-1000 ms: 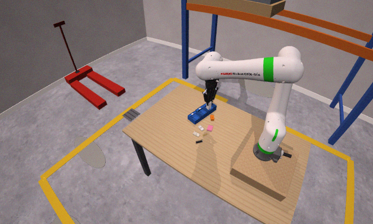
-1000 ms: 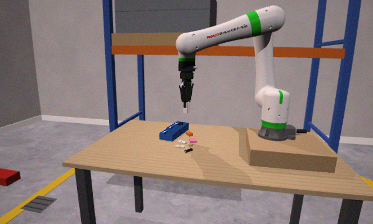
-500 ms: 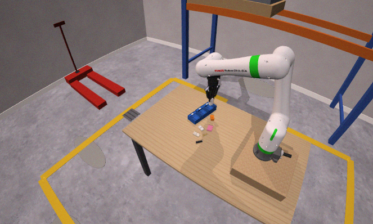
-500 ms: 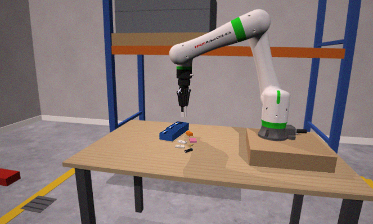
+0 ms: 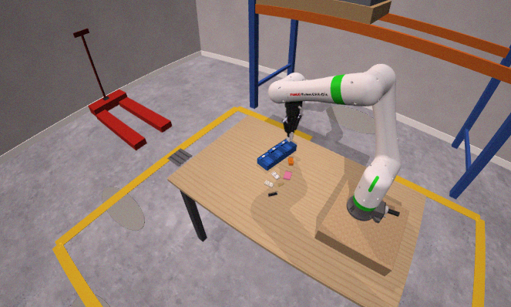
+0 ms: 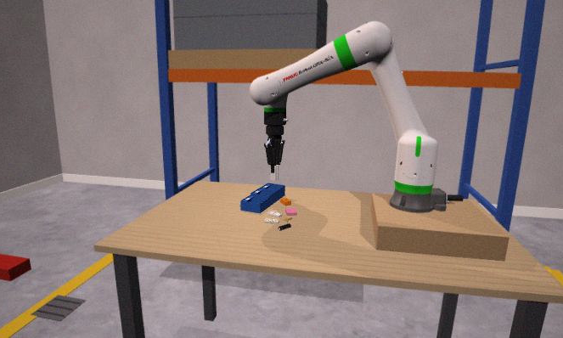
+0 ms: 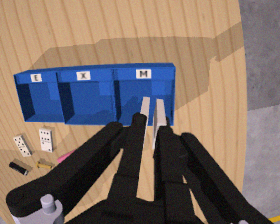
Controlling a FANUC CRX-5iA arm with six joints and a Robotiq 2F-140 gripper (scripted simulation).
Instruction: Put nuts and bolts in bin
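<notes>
Now: hand 90 mm to the right of the blue bin row, 90 mm above it and 40 mm short of it. Also, from my hand: orange block: 100 mm below, 90 mm to the left, 50 mm behind; pink block: 210 mm to the left, 100 mm below, 70 mm behind; brass piece: 290 mm to the left, 100 mm below, 60 mm behind.
</notes>
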